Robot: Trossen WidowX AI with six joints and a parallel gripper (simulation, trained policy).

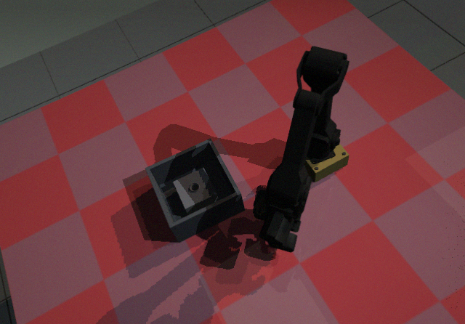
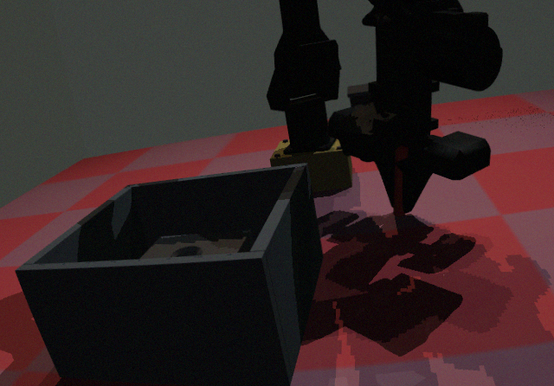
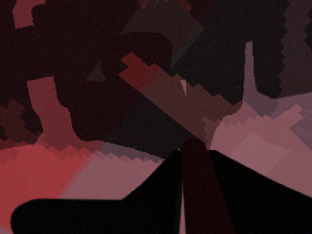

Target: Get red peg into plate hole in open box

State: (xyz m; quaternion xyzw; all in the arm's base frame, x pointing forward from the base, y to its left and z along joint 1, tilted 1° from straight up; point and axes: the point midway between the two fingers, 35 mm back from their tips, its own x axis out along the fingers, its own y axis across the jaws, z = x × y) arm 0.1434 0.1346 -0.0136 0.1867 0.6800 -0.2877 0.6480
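Right now my gripper tip is 4 cm below the red peg and 1 cm short of it. Round my gripper tip: plate (20 cm ahead, 16 cm to the right, 4 cm above); dark box (20 cm ahead, 16 cm to the right, 2 cm above).
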